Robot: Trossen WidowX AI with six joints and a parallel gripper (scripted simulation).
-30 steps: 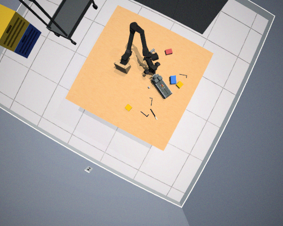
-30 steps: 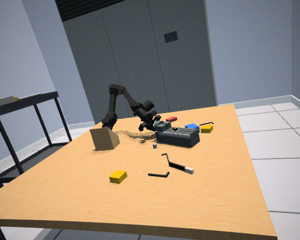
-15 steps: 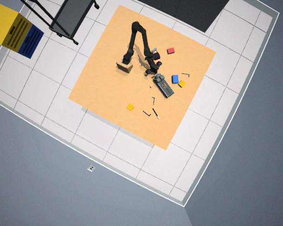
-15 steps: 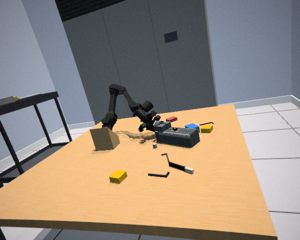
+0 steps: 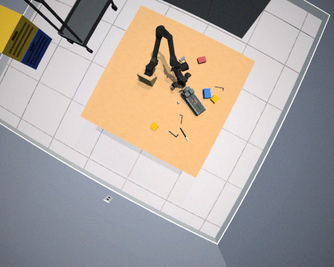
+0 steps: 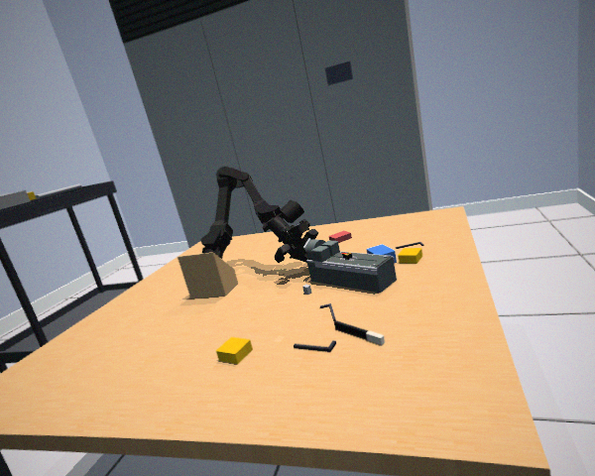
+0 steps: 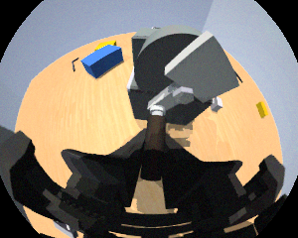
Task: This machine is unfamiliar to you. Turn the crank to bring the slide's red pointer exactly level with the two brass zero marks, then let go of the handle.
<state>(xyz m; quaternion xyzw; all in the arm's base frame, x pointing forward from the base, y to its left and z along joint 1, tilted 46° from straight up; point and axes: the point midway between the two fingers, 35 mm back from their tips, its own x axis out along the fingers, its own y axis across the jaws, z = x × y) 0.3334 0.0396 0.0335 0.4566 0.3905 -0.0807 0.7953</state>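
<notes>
Right now my gripper tip is 20 mm past the dark crank handle, 10 mm to the right of it and 20 mm below it. Also, from my gripper tip: small grey cube: 150 mm to the right, 30 mm below; blue block: 220 mm ahead, 40 mm to the left, 20 mm below; red pointer: 120 mm ahead, 90 mm to the right, 40 mm above.
</notes>
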